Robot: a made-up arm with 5 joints.
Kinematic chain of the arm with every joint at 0, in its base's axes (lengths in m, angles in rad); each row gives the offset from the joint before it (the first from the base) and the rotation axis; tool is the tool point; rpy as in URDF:
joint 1: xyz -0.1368 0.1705 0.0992 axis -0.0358 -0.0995 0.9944
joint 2: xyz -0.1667 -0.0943 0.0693 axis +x
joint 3: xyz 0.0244 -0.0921 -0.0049 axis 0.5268 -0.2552 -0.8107
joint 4: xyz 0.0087 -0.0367 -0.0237 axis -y
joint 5: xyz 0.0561 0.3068 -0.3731 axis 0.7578 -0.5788 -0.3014
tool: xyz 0.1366 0.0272 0.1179 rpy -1.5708 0 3.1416
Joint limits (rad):
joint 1: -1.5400..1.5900
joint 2: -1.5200..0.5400
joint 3: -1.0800..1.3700
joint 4: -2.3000..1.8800
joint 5: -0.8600..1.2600
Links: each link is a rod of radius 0.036 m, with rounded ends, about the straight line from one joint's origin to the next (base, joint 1, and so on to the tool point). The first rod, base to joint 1, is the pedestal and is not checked.
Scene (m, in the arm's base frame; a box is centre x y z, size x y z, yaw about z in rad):
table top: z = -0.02
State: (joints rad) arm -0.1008 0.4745 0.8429 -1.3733 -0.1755
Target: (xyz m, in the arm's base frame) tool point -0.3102 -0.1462 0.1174
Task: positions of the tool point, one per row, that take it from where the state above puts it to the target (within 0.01 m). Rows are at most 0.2 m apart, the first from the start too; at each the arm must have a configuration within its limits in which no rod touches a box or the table.
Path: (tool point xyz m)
1: -0.3014 0.4093 0.2054
2: -0.4149 0.2971 0.1729
3: -0.4585 0.1415 0.1436
4: -0.4207 -0.0192 0.1234
5: -0.3102 -0.1462 0.1174

